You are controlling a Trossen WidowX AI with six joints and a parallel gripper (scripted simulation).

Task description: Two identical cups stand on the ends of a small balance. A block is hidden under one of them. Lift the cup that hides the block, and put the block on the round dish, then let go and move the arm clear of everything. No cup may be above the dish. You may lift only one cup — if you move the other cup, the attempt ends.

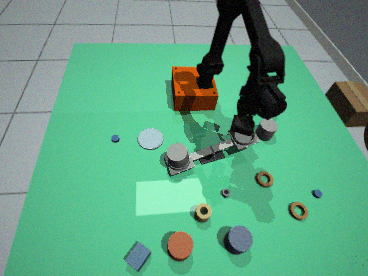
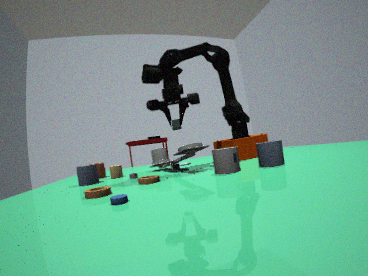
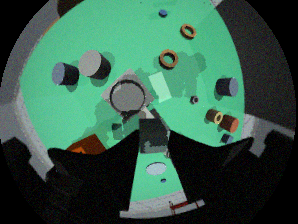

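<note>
Right now the round grey dish is 100 mm behind my gripper tip, 290 mm to the right of it and 160 mm below it. Also, from my gripper tip: orange cylinder: 320 mm ahead, 240 mm to the right, 130 mm below.
</note>
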